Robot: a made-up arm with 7 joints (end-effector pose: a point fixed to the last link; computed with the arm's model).
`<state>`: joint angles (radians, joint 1 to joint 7).
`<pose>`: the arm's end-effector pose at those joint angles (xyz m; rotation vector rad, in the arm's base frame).
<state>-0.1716 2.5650 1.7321 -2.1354 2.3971 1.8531 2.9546</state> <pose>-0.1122 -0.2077 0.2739 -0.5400 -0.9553 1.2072</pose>
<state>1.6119 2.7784 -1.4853 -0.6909 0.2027 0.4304 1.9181</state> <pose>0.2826 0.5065 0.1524 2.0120 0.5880 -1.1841</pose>
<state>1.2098 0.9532 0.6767 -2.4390 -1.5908 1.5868 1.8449</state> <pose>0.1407 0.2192 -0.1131 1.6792 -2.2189 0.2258</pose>
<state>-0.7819 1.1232 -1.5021 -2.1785 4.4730 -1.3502 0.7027</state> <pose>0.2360 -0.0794 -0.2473 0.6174 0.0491 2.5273</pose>
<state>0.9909 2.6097 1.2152 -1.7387 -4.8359 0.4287 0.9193</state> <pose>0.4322 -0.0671 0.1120 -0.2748 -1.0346 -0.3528</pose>
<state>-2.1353 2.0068 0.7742 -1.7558 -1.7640 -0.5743 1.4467</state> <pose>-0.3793 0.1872 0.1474 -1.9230 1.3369 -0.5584</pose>
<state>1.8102 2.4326 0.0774 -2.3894 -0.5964 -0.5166 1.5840</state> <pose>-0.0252 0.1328 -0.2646 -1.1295 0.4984 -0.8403</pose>
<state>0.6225 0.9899 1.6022 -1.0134 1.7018 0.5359 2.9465</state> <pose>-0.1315 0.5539 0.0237 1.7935 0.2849 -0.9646</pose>
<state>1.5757 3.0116 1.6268 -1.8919 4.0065 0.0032 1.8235</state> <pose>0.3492 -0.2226 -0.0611 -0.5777 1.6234 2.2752</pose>
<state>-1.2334 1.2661 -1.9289 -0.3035 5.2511 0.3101 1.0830</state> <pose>0.4033 0.4642 -0.0183 1.8888 -0.1232 -1.2067</pose>
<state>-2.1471 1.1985 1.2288 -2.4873 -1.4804 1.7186 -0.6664</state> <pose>-0.1940 0.1834 0.0473 -0.3751 -1.0328 2.4612</pose>
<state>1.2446 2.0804 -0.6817 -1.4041 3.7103 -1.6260 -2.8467</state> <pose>-0.0662 0.4842 -0.1603 1.5079 1.8180 -0.4418</pose>
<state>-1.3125 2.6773 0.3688 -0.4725 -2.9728 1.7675 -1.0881</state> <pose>-0.3961 0.2855 0.3677 0.3999 -2.4053 -1.7355</pose>
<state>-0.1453 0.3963 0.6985 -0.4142 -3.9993 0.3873 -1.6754</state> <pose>0.1842 0.3011 -0.5013 -0.0400 -1.0570 0.9828</pose>
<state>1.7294 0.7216 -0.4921 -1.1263 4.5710 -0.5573 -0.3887</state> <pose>-0.5171 0.0928 -0.1815 -1.3067 -0.1186 -1.9597</pose>
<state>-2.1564 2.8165 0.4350 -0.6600 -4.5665 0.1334 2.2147</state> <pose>-0.5166 0.3083 -0.0136 1.7326 0.9259 1.0489</pose>
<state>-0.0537 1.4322 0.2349 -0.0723 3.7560 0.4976 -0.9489</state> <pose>0.0289 0.6077 -0.0804 -0.3897 -2.2696 1.6957</pose>
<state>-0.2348 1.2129 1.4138 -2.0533 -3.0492 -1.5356 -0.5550</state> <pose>0.0148 0.2596 0.2790 1.2489 1.6566 -1.5697</pose>
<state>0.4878 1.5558 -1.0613 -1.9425 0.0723 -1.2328 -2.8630</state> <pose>-0.0136 0.1960 -0.3566 -1.2845 1.3052 1.5482</pose>
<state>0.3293 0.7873 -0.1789 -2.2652 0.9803 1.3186 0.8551</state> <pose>0.2628 0.0539 -0.1907 -0.4586 -0.0855 0.3950</pose>
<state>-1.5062 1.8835 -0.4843 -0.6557 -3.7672 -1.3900 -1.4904</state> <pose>0.1274 0.4690 0.3553 -1.4926 1.6436 -2.0255</pose>
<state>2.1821 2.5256 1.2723 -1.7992 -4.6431 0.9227 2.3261</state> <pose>0.2855 0.1061 -0.3159 0.3441 0.3340 1.7000</pose>
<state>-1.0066 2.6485 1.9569 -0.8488 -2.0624 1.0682 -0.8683</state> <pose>-0.4993 0.1512 0.2689 0.9360 0.3063 2.2081</pose>
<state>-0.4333 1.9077 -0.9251 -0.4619 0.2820 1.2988 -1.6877</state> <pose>0.1308 0.5826 0.1322 0.5345 1.8446 -0.5211</pose>
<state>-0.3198 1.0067 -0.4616 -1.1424 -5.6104 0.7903 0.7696</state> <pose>0.4135 0.2651 -0.2557 0.2000 -0.5865 0.5472</pose>
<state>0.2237 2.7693 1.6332 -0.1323 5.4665 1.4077 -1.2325</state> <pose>0.1052 0.1951 0.5735 1.6087 0.6633 0.6258</pose>
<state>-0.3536 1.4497 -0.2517 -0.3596 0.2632 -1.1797 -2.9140</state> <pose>0.2047 0.5773 -0.0481 -1.8257 -1.0646 1.2534</pose>
